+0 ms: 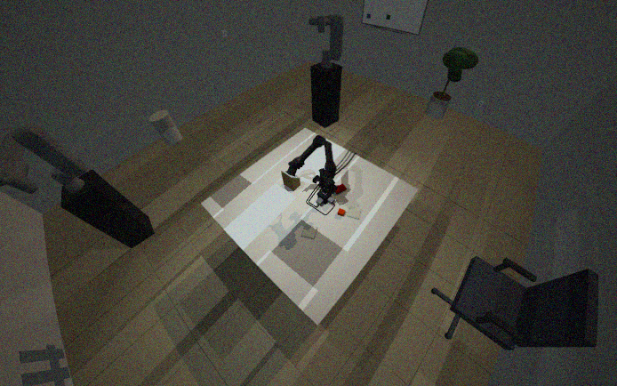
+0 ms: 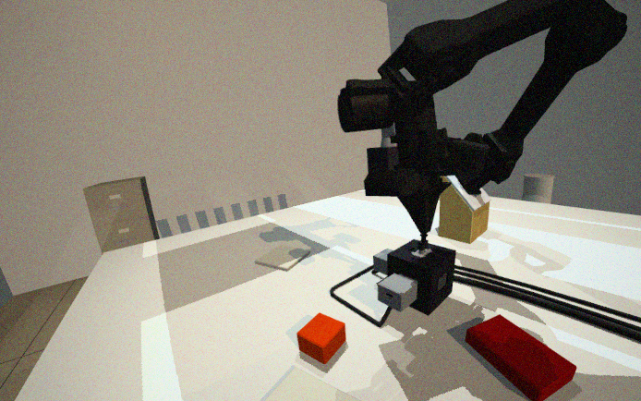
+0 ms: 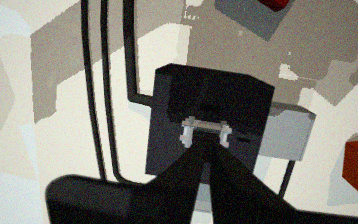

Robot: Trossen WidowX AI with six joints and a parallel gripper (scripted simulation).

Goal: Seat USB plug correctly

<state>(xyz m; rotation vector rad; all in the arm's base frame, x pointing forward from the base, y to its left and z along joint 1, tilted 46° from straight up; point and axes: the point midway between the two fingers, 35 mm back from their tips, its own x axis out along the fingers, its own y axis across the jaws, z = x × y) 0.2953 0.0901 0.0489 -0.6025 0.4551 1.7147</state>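
My gripper tip is now 20 mm above the USB plug. Also, from my gripper tip: red flat block (20 mm ahead, 150 mm to the left, 100 mm below); orange cube (180 mm ahead, 90 mm below); grey-framed socket (40 mm below).
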